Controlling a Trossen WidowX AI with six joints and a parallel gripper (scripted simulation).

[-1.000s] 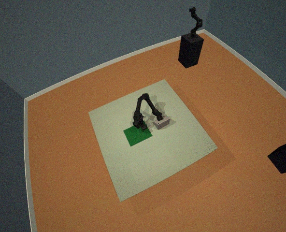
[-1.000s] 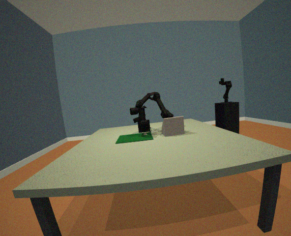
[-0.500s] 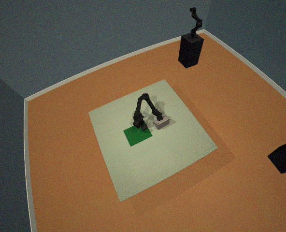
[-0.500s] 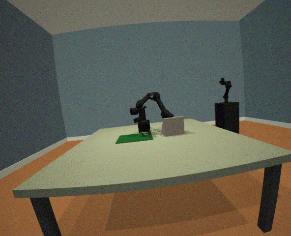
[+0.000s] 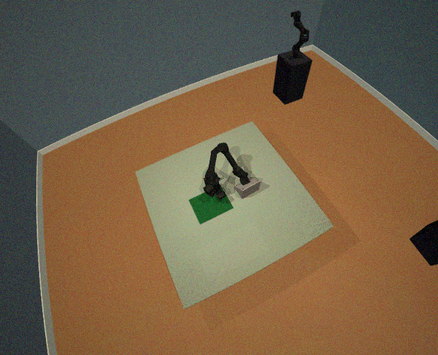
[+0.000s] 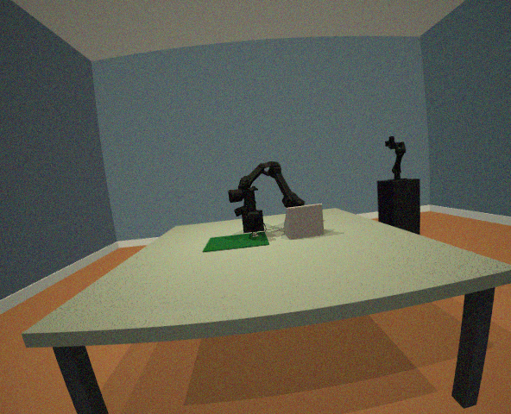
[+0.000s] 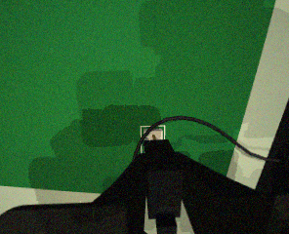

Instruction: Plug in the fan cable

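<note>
Now: gripper tip 1 cm past the dark fan plug and 1 cm below it. The rest, counted from my gripper tip: white header: 1 cm behind, 4 cm below; green board: 9 cm ahead, 4 cm to the left, 5 cm below; black fan: 13 cm to the right, 2 cm above.
</note>
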